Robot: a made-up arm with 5 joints.
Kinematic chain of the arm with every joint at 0, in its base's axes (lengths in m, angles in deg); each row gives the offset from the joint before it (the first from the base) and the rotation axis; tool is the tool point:
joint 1: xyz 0 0 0.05 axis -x
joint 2: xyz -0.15 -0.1 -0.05 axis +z
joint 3: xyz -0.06 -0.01 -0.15 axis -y
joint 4: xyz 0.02 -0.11 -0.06 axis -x
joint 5: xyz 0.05 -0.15 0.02 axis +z
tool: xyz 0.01 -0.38 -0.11
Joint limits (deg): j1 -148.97..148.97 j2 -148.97..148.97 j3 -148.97..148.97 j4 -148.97..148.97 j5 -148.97..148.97
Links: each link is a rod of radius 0.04 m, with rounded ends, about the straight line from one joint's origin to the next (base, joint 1, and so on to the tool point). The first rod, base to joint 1, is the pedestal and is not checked.
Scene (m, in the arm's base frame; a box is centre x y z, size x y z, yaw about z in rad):
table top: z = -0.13
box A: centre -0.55 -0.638 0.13 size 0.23 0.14 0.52 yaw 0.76
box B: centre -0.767 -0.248 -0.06 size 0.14 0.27 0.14 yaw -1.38
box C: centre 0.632 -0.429 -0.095 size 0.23 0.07 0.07 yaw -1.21
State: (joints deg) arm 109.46 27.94 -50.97 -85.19 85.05
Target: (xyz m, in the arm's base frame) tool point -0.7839 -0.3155 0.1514
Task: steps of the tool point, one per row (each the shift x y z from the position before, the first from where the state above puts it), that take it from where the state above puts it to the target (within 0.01 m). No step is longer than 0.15 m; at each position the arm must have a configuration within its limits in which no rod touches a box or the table.
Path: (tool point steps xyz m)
1: -0.0872 -0.0132 0.0732
2: -0.1042 0.0058 0.0499
3: -0.1127 0.0226 0.0203
4: -0.1114 0.0361 -0.0126
5: -0.1001 0.0462 -0.0451
6: -0.0657 0.0229 -0.0964
7: -0.0512 0.0445 -0.0908
8: -0.0355 0.0628 -0.0801
9: -0.0194 0.0763 -0.0657

